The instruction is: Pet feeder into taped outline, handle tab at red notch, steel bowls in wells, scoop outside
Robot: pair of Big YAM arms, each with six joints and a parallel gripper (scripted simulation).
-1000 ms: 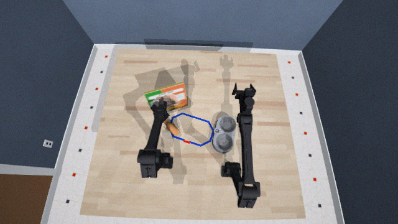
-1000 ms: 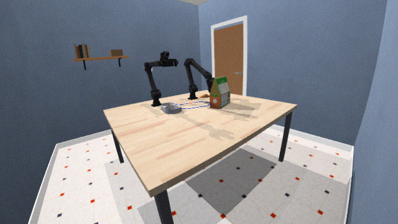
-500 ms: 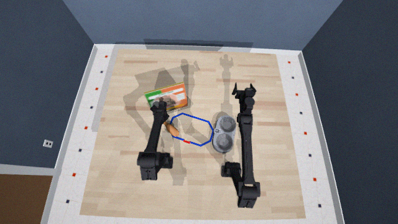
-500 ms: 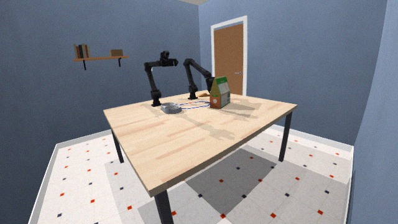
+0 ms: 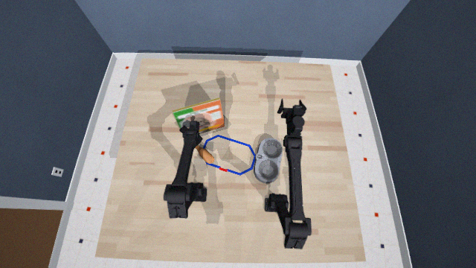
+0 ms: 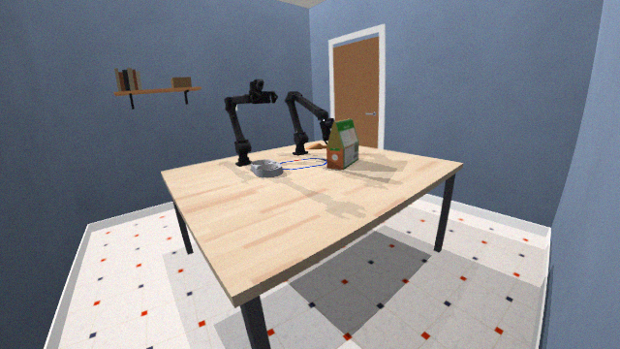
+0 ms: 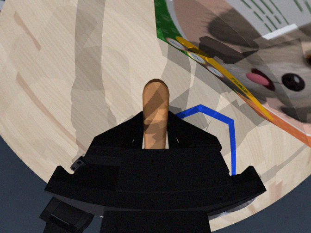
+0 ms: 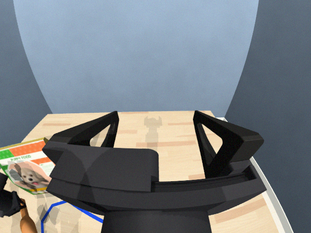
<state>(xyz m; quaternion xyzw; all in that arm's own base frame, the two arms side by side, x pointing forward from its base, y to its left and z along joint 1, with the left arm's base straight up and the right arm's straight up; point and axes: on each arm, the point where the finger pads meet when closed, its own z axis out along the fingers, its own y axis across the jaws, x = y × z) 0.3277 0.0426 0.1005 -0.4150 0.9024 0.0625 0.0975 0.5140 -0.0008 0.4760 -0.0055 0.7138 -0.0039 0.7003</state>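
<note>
Now: the grey pet feeder 46 cm below my right hand, 21 cm behind it and 4 cm to the left of it. From my right hand the other things lie so: orange-brown scoop (48 cm to the left, 37 cm below, 24 cm behind); puppy food bag (54 cm to the left, 33 cm below, 1 cm behind); blue taped outline (48 cm below, 31 cm to the left, 21 cm behind).
Right now my left hand is 5 cm past the orange-brown scoop and 7 cm to the left of it. Also, from my left hand: puppy food bag: 18 cm ahead, 1 cm to the right, 5 cm above; then blue taped outline: 2 cm behind, 24 cm to the right, 10 cm below; then grey pet feeder: 2 cm behind, 52 cm to the right, 9 cm below.
</note>
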